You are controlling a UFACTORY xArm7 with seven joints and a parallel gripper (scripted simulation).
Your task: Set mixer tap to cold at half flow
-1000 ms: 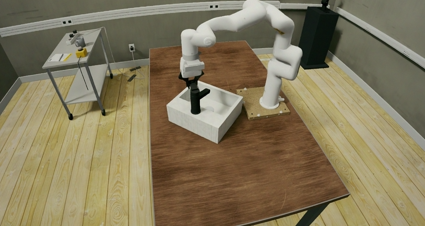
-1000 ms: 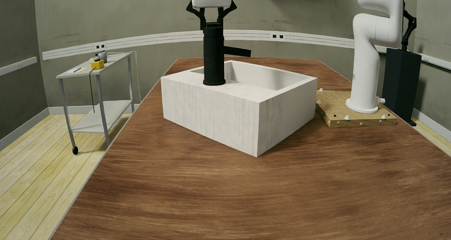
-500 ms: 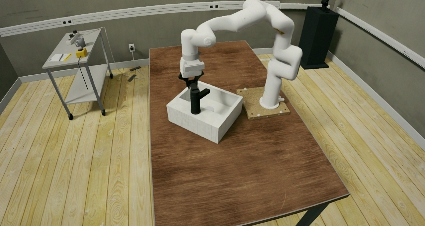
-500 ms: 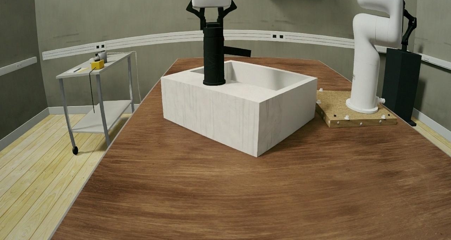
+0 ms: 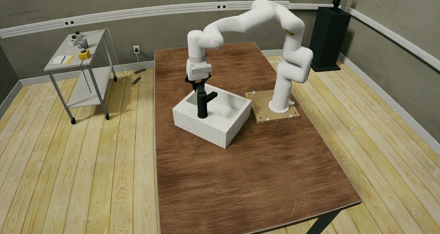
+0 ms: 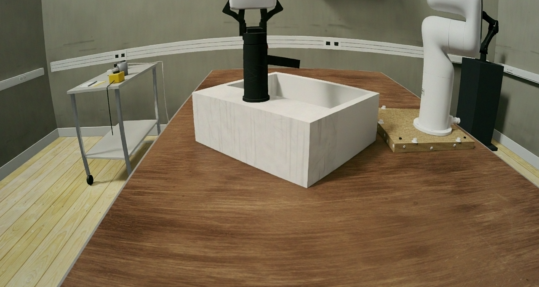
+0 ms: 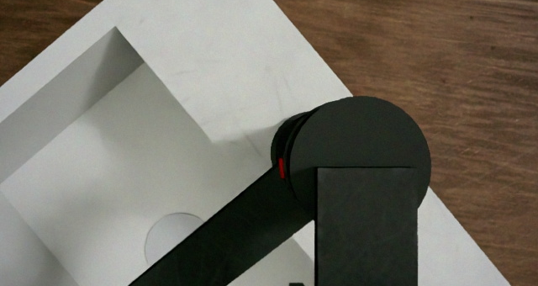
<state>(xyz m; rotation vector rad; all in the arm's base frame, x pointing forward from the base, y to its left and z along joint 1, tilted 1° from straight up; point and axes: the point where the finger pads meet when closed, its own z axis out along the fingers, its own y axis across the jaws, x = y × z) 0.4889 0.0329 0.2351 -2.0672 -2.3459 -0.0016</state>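
Right now my hand is 2 cm past the black mixer tap, 4 cm to the right of it and 4 cm above it. Round my hand: lever 2 cm to the left; white sink block 9 cm behind, 3 cm to the right, 23 cm below.
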